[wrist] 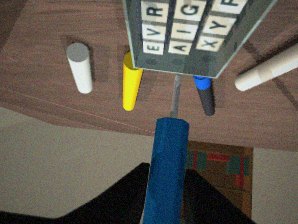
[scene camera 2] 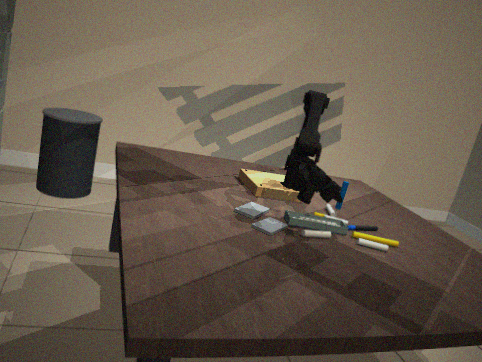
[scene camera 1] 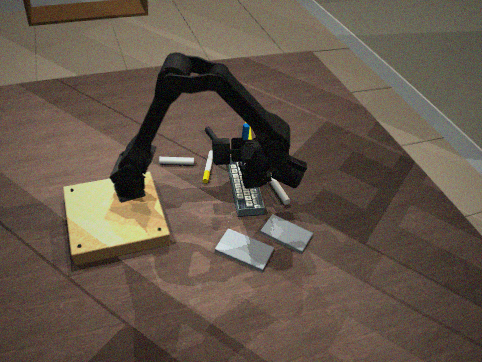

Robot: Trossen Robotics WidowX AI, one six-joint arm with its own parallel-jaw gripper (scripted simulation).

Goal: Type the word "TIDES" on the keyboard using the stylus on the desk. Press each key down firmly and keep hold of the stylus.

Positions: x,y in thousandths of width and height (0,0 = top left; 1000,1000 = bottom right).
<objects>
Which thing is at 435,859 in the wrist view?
My gripper.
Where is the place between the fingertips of my gripper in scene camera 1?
At 507,399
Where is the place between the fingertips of my gripper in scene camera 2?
706,554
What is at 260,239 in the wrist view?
A white cylinder.
</objects>
